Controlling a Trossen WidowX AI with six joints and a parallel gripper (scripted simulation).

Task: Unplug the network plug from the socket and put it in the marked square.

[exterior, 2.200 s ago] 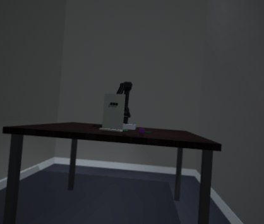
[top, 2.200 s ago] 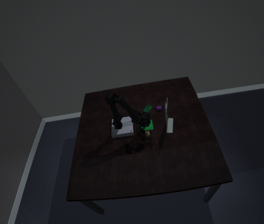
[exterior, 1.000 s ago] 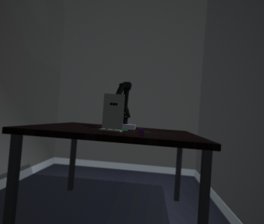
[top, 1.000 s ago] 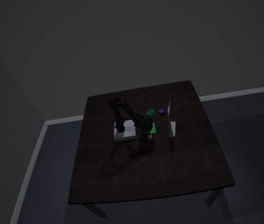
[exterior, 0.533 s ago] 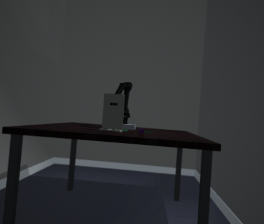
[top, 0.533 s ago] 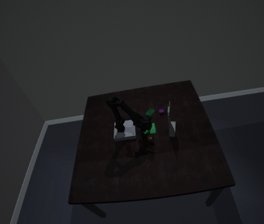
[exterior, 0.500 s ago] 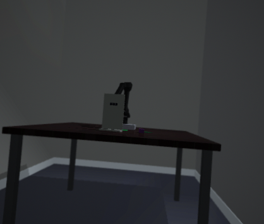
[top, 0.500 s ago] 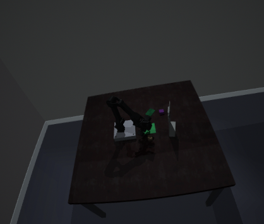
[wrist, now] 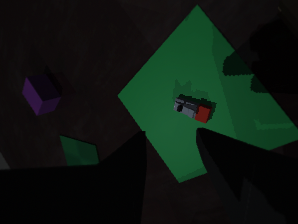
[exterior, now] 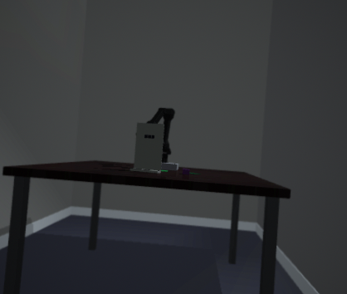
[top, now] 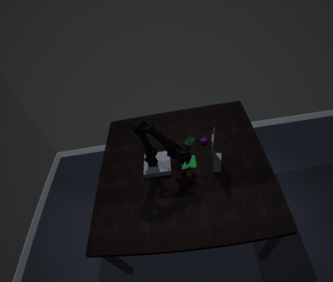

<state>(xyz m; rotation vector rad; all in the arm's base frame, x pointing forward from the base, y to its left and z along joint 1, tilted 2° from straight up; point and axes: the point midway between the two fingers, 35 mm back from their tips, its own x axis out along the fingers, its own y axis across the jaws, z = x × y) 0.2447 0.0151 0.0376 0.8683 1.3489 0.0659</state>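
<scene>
Now: the network plug 1 cm to the left of my gripper tip and 5 cm below it. From my gripper tip the other things lie so: green marked square: 1 cm to the left, 6 cm below; upright grey panel: 21 cm ahead, 7 cm above.
</scene>
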